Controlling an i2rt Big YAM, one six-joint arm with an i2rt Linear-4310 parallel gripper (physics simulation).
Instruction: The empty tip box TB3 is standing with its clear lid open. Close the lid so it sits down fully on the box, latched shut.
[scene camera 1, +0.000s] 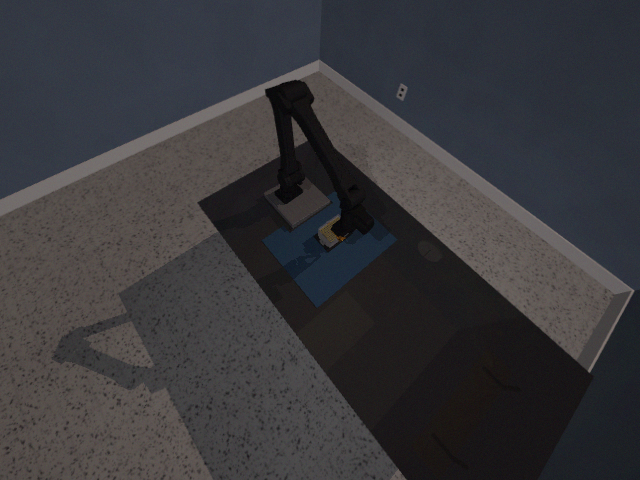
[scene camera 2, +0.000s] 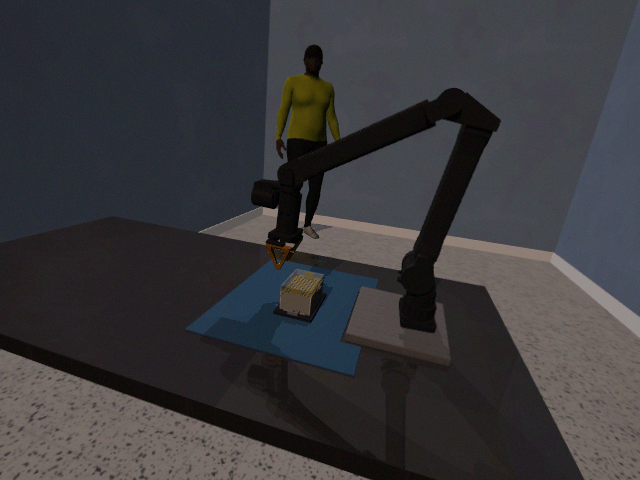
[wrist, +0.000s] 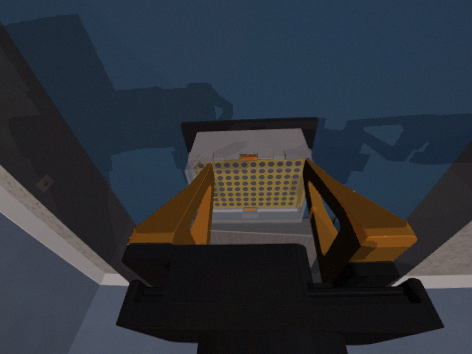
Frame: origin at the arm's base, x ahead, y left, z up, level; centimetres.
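Where they show: gripper, fingertip midpoint: (scene camera 1: 344, 235) (scene camera 2: 282, 264) (wrist: 257, 168); arm's base, origin of the base link: (scene camera 1: 288, 193) (scene camera 2: 415, 316).
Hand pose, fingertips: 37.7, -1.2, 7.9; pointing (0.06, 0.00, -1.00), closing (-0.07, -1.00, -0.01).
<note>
Things, the pixels of their top centre, and the offset from my fingertips, as dx, dy, dz. "pt": a spot on its surface instead. Level surfaces: height alone.
- tip box TB3, middle of its top: (wrist: 249, 200) (scene camera 2: 303, 279) (scene camera 1: 334, 227) -6.7, +1.3, -2.7
- dark base plate, surface spot: (wrist: 250, 123) pt -1.6, +0.6, -9.6
- yellow perforated rack, middle of its top: (wrist: 249, 200) (scene camera 2: 304, 279) (scene camera 1: 334, 227) -6.8, +1.3, -2.7
- clear lid, surface spot: (wrist: 191, 171) (scene camera 2: 282, 284) pt -2.0, +6.2, -2.7
- blue mat, its level: dz -10.4
- dark table, its level: dz -10.7
The tip box TB3 (scene camera 1: 324, 239) (scene camera 2: 296, 303) (wrist: 250, 141) stands upright on a dark base plate (wrist: 250, 123), with a yellow perforated rack (wrist: 255, 185) in its top. The clear lid (scene camera 2: 287, 283) (wrist: 191, 171) is folded over the rack and lies close to the box top. I cannot tell whether it is level, fully seated or latched. Orange tabs show at the near and far edges in the wrist view. My gripper (scene camera 2: 281, 264) (wrist: 257, 168) is open and empty. Its orange fingertips are above the box top level, toward the box's left side in the second scene view.
A blue mat (scene camera 1: 321, 289) (scene camera 2: 232, 320) (wrist: 250, 55) lies under the box on the dark table (scene camera 2: 129, 310). The grey board (scene camera 1: 305, 209) (scene camera 2: 379, 322) carries the arm's base beside the box. A round disc (scene camera 1: 429, 251) shows on the table. A person in yellow (scene camera 2: 309, 108) stands behind the table.
</note>
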